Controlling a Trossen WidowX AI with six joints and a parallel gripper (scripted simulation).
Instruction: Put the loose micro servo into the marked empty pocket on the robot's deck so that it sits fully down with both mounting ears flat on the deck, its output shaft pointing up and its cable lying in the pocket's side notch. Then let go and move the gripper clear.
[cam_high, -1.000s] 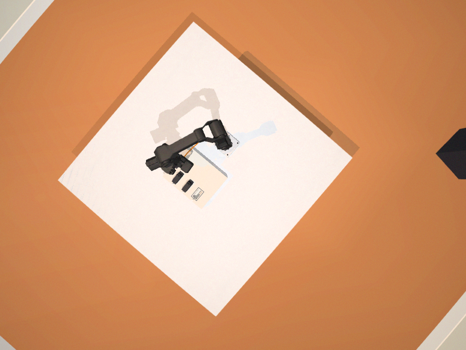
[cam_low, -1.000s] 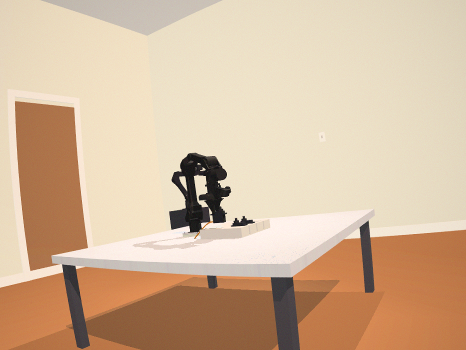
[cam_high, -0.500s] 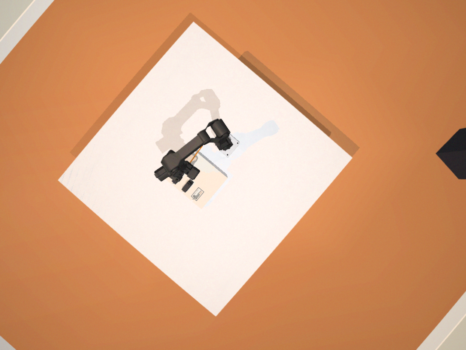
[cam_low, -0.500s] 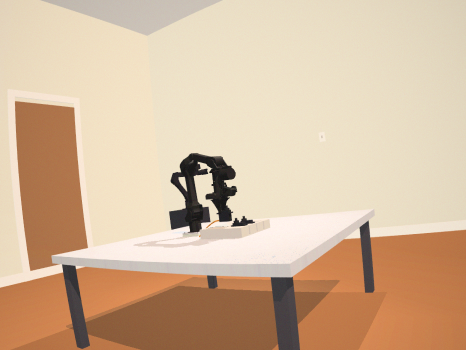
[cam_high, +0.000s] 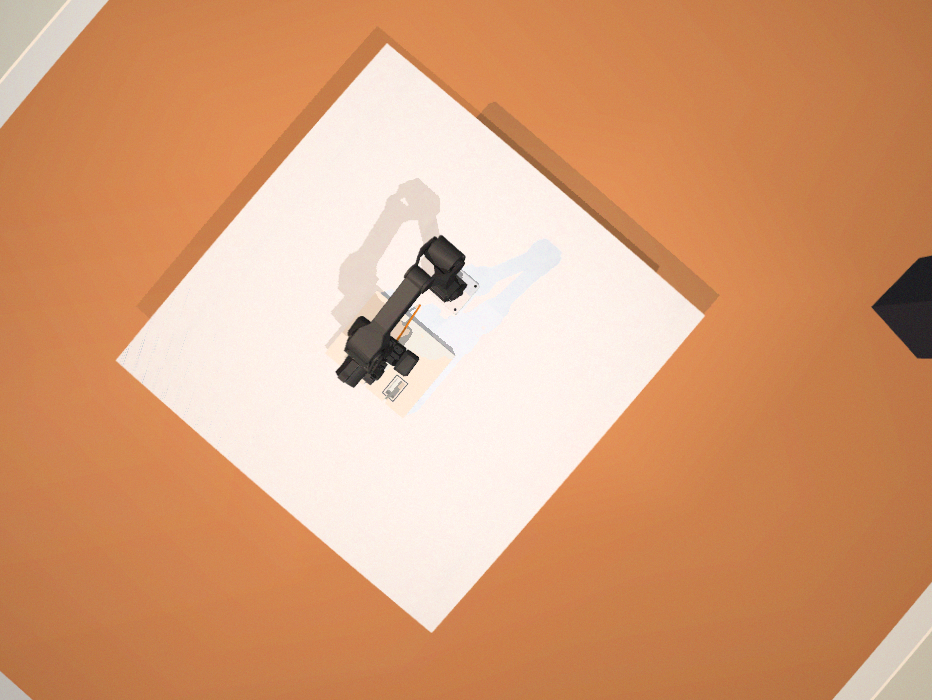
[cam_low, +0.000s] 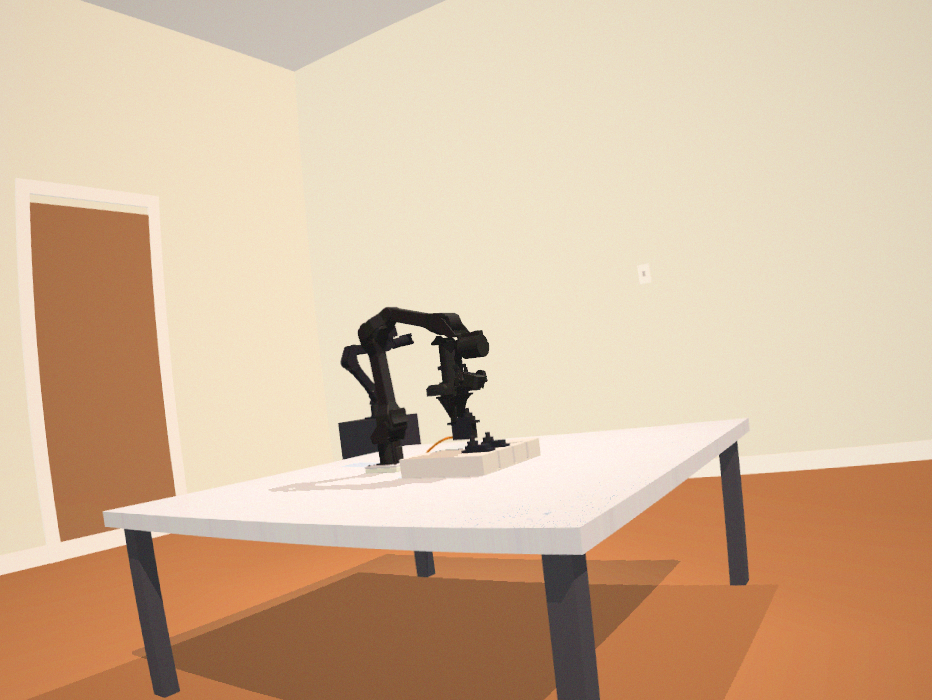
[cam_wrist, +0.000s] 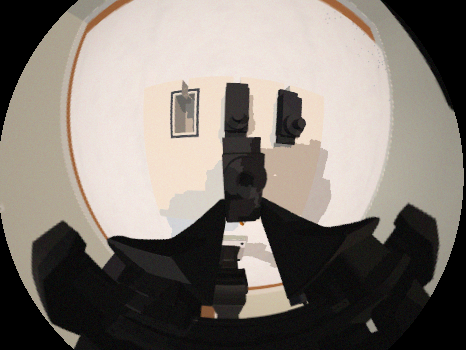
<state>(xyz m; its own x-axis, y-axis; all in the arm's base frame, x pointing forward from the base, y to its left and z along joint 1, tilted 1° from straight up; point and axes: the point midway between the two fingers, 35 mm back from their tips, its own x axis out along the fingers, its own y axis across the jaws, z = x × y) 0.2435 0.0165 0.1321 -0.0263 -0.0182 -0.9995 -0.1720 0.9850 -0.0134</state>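
Now: gripper tip 1 cm past the cream deck and 10 cm above it.
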